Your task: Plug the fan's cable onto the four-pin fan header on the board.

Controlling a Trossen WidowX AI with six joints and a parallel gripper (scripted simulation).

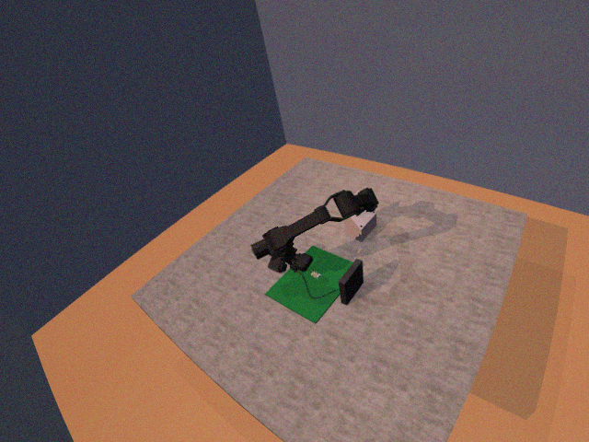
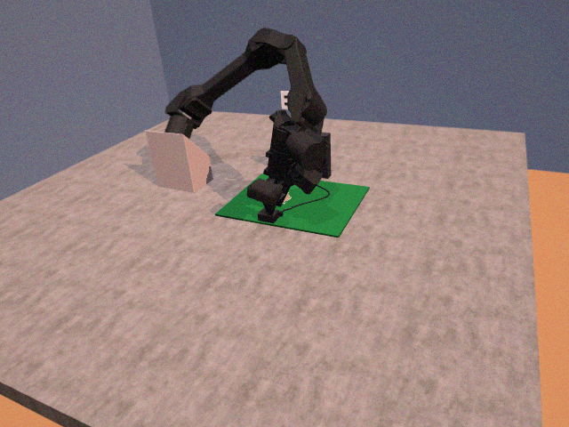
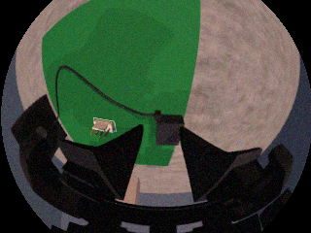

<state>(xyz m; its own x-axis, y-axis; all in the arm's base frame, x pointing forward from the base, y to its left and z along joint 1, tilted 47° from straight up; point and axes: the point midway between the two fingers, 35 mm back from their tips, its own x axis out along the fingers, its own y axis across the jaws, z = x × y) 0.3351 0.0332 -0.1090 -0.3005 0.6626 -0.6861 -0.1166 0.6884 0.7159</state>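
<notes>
My gripper tip is now 10 mm to the left of the black plug, 10 mm past it and 10 mm above it. The rest, counted from my gripper tip: black fan: 240 mm to the left, 40 mm behind, 40 mm above; green board: 90 mm to the left, 40 mm below.
</notes>
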